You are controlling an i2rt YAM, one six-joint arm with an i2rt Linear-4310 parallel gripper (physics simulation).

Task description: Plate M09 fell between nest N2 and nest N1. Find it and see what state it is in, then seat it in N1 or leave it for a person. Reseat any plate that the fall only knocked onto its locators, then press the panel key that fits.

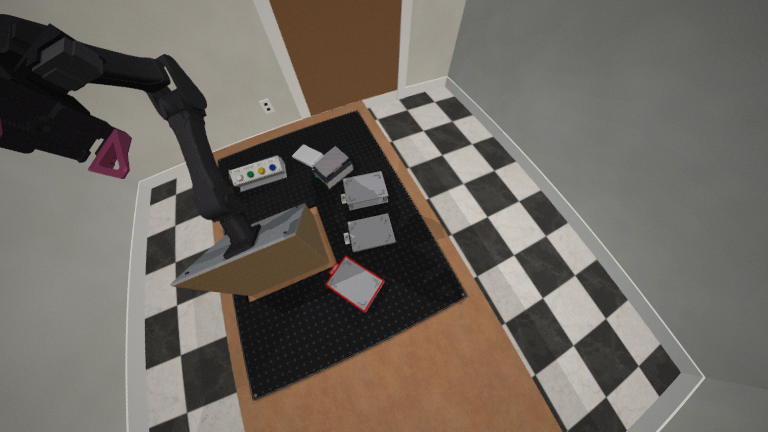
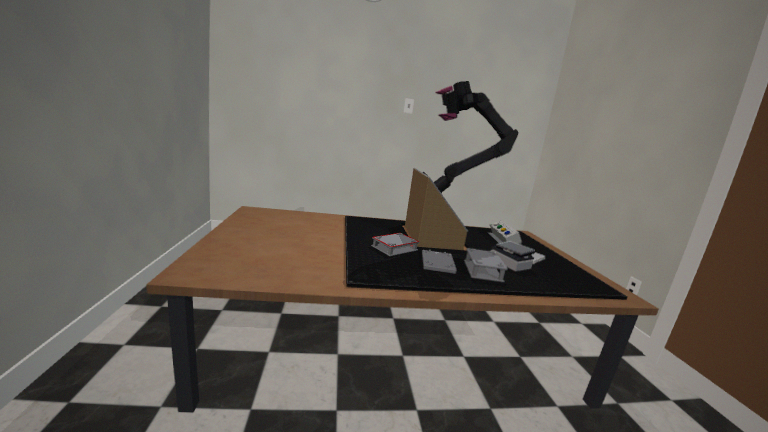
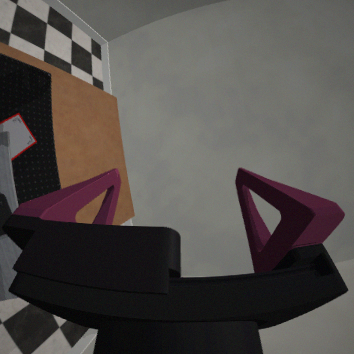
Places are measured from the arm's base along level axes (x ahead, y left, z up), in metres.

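Pixels of known places: gripper, fingertip midpoint: [image 1: 73,160] [image 2: 437,103] [image 3: 177,174]; arm's base at its link origin: [image 1: 245,240] [image 2: 434,189].
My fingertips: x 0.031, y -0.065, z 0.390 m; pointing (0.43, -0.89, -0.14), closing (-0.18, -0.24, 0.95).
Note:
Ahead of a thing's pixels: the offset from my fingertips to its top centre. Level surfaces: height alone.
My gripper [image 2: 439,104] [image 3: 177,174] is open and empty, high above the table. A red-rimmed nest {0.158 m right, 0.169 m ahead, 0.572 m down} [image 1: 354,284] [image 2: 394,240] [image 3: 20,134] stands rotated on the black mat. A low grey nest {0.020 m right, 0.311 m ahead, 0.593 m down} [image 1: 370,232] [image 2: 438,261] and a taller grey nest {0.143 m left, 0.379 m ahead, 0.556 m down} [image 1: 365,188] [image 2: 484,264] stand in a row beside it. A grey block [image 1: 334,166] [image 2: 516,262] carries a dark-edged top. A white flat piece {0.475 m left, 0.243 m ahead, 0.604 m down} [image 1: 307,155] [image 2: 537,257] lies against it. The key panel {0.480 m left, 0.015 m ahead, 0.534 m down} [image 1: 257,171] [image 2: 504,232] has white, green, yellow and blue keys. Nest and plate labels are too small to read; I cannot tell which is M09.
The arm is mounted on a wedge-shaped stand [image 1: 284,263] [image 2: 435,220] next to the nests. The black mat {0.618 m down} [image 1: 300,343] [image 2: 375,276] lies on a brown wooden table {0.631 m down} [image 1: 397,376] [image 2: 268,252] [image 3: 90,135]. Walls and a brown door [image 1: 338,48] surround the table.

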